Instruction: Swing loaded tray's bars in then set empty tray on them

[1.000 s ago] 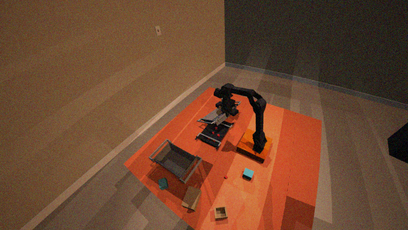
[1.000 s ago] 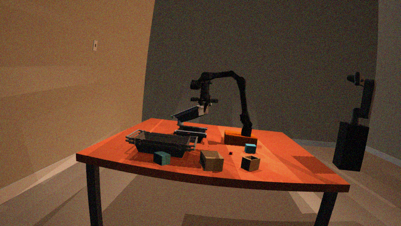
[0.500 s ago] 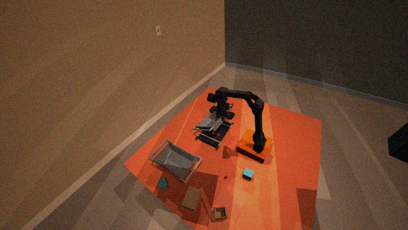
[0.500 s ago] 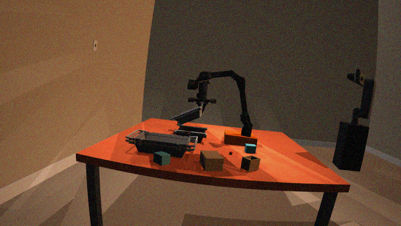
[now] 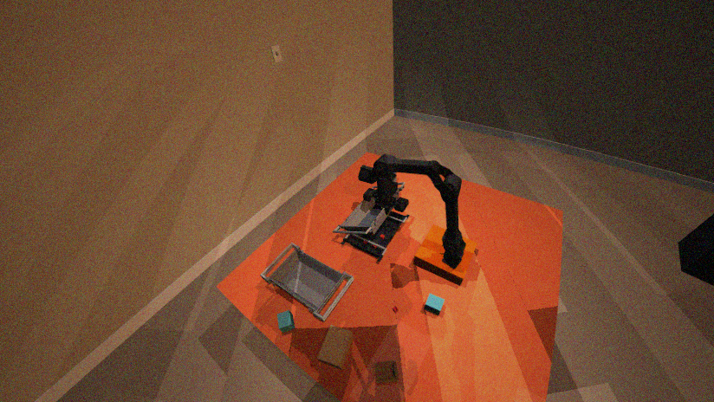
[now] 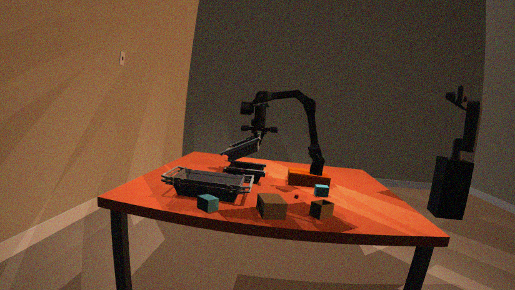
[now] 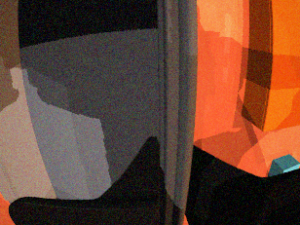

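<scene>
Right now my gripper tip is 80 mm short of the grey tray, 20 mm to the right of it and 10 mm above it. Also, from my gripper tip: open box 380 mm behind, 440 mm to the left, 160 mm below.
</scene>
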